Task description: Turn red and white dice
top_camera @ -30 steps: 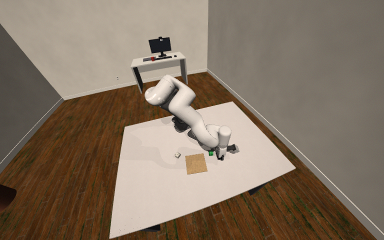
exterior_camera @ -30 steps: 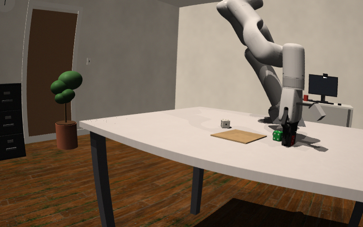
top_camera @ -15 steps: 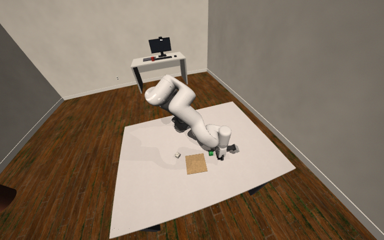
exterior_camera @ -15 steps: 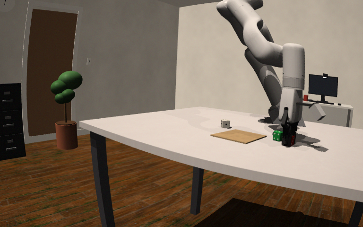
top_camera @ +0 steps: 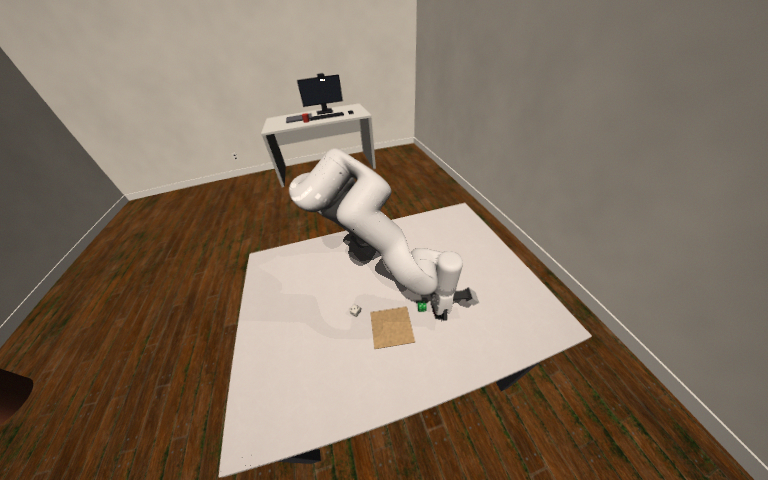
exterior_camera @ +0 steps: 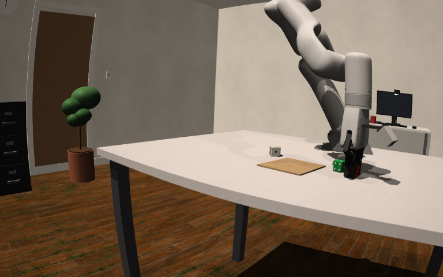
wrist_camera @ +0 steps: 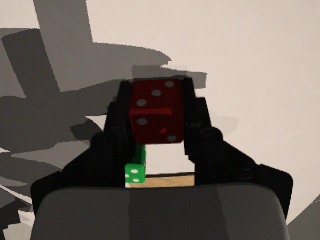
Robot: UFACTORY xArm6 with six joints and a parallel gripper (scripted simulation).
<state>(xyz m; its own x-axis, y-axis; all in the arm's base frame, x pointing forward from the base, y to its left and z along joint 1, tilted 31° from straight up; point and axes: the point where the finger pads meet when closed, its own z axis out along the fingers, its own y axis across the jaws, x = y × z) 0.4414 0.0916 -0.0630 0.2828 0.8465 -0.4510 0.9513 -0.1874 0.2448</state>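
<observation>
My gripper is now 180 mm to the left of the tan mat, 20 mm past it and 20 mm above it. Round my hand: red die (10 mm below); green die (40 mm to the right, 40 mm behind, 10 mm below); white die (280 mm to the right, 130 mm behind, 10 mm below).
</observation>
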